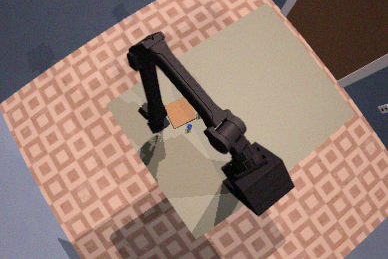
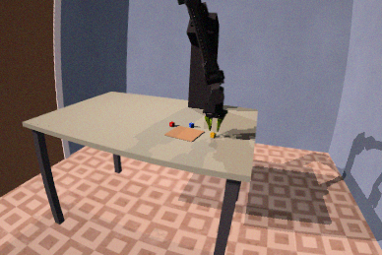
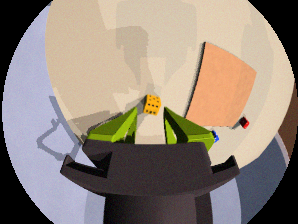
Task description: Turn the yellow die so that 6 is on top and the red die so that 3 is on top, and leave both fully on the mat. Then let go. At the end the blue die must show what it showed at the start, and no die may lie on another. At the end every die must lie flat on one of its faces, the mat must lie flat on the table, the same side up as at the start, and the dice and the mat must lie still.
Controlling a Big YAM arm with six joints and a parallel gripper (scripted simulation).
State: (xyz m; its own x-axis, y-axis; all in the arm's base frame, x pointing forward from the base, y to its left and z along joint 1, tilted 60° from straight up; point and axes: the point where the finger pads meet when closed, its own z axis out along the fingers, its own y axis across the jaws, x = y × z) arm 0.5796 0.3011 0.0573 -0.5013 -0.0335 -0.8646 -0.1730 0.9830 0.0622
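My hand is 3 cm above the yellow die. Also, from my hand: red die (3 cm ahead, 23 cm to the right, 3 cm below); then blue die (4 cm behind, 16 cm to the right, 3 cm below); then orange mat (6 cm ahead, 12 cm to the right, 4 cm below).
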